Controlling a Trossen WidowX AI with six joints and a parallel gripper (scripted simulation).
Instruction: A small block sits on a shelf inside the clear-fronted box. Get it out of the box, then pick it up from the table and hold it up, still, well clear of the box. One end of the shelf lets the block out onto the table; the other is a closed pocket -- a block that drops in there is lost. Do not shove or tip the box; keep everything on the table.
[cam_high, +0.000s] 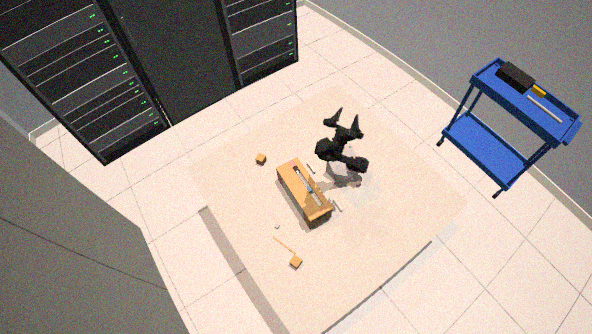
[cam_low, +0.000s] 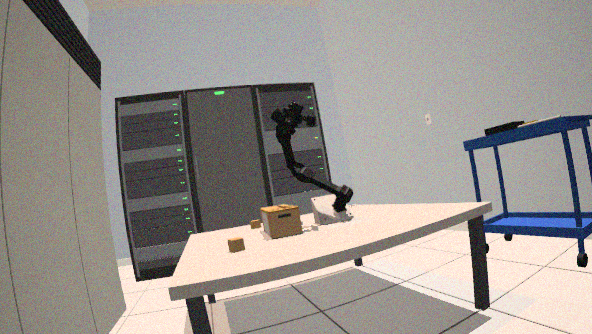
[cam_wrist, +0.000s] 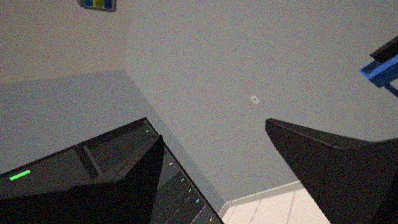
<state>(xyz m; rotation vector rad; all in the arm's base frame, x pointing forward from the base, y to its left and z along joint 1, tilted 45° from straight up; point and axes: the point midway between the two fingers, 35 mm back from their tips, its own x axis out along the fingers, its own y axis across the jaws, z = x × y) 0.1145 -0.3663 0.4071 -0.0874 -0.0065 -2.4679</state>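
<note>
The box is 560 mm below my gripper tip, 200 mm ahead of it and 40 mm to the right of it. From my gripper tip the other things lie so: light-blue block (540 mm below, 210 mm ahead, 30 mm to the right); thin stick (620 mm below, 500 mm ahead, 110 mm to the left).
</note>
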